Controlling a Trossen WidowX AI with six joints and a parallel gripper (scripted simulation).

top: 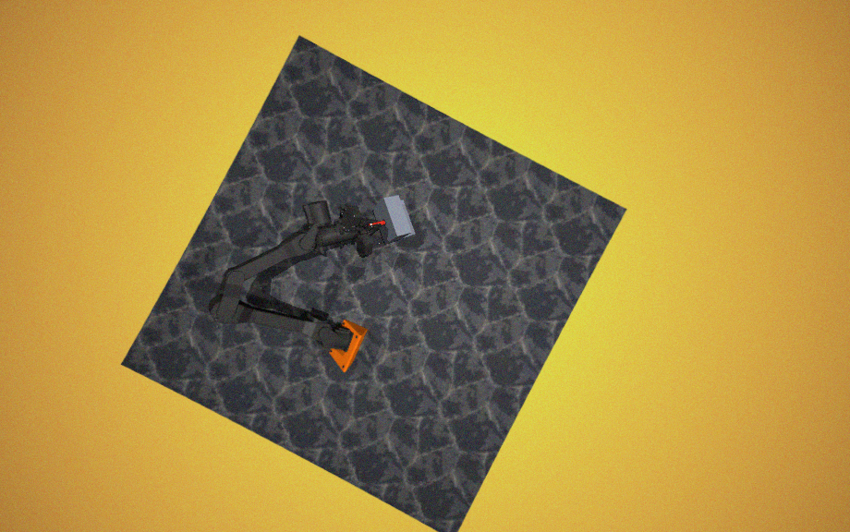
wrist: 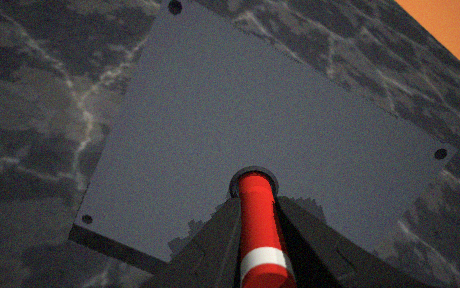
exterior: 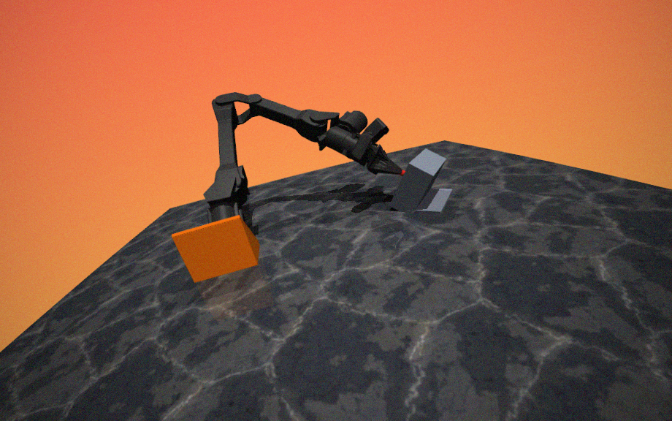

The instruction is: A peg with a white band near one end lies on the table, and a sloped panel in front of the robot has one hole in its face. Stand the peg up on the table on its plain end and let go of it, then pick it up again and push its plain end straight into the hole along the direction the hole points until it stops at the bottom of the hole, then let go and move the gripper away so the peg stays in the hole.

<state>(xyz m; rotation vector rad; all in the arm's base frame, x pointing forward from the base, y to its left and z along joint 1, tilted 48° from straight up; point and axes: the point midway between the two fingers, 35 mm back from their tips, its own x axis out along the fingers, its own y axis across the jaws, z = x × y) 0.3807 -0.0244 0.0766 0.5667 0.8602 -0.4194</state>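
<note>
My gripper tip is 10 mm to the right of the red peg, 10 mm below it and 10 mm past it. The rest, counted from my gripper tip: grey sloped panel: 30 mm to the right, 20 mm below, 20 mm ahead; then flat foot plate: 70 mm below, 50 mm to the right, 40 mm ahead.
</note>
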